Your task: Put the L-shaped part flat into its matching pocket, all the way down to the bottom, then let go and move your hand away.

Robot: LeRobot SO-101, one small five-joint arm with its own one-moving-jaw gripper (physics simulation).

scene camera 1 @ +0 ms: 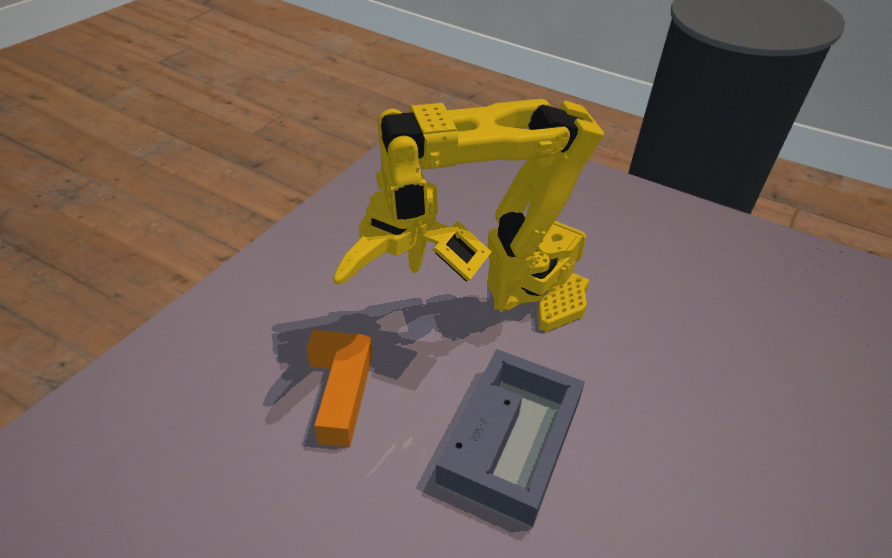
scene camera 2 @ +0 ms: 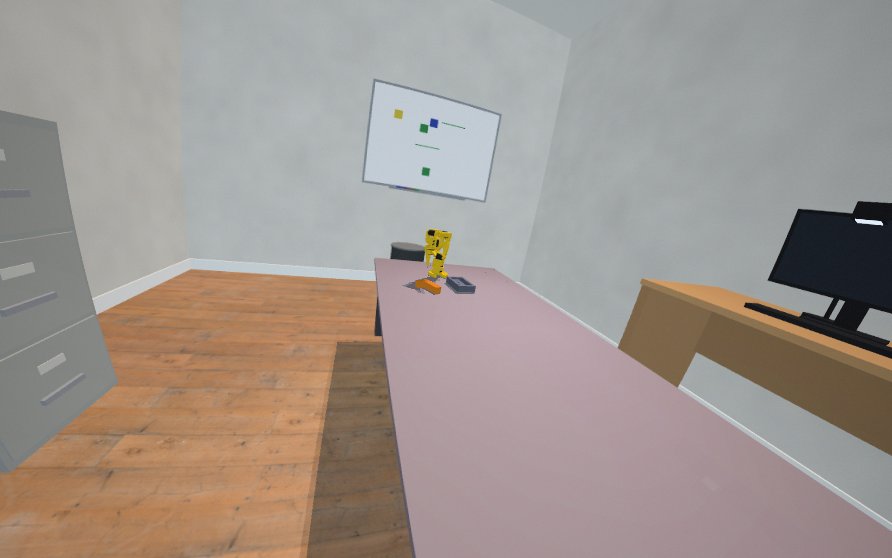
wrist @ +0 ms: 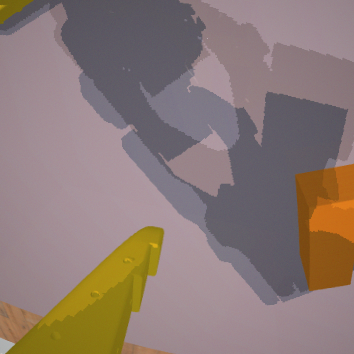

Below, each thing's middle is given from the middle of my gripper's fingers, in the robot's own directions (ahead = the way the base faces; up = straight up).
Scene:
Right now the orange L-shaped part (scene camera 1: pixel 348 355) is 140 mm below my hand, 60 mm ahead of it and 10 mm to the right of it. From my hand the other things lie so: grey pocket block (scene camera 1: pixel 501 455): 160 mm to the left, 140 mm below, 20 mm ahead.

